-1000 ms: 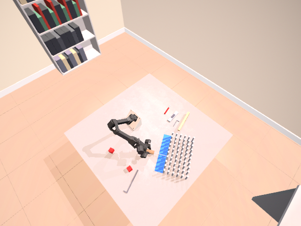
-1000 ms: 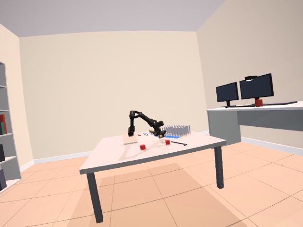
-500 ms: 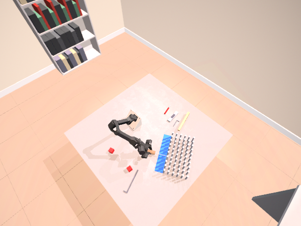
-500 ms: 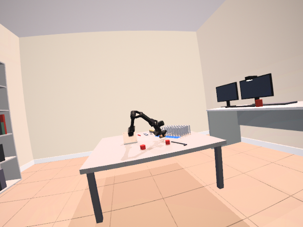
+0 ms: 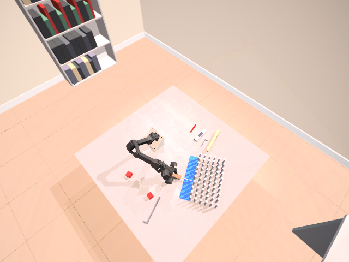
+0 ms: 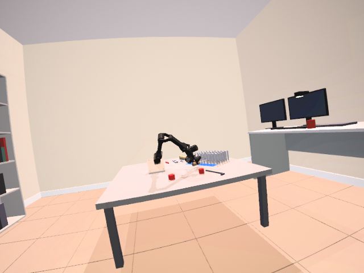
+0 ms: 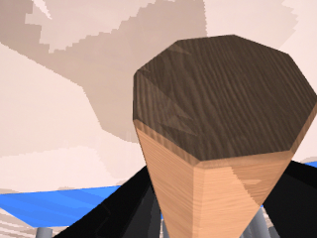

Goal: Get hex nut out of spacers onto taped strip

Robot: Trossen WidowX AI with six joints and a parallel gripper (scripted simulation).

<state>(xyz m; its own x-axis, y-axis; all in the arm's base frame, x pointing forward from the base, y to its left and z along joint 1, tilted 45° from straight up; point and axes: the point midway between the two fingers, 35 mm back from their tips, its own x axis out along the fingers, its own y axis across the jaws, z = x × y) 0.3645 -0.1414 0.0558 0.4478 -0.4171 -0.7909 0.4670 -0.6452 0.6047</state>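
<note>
My gripper tip is 80 mm to the right of the blue taped strip, 70 mm short of it and 30 mm above it. The rest, counted from my gripper tip: grey block: 480 mm to the left, 120 mm behind, 10 mm below.
</note>
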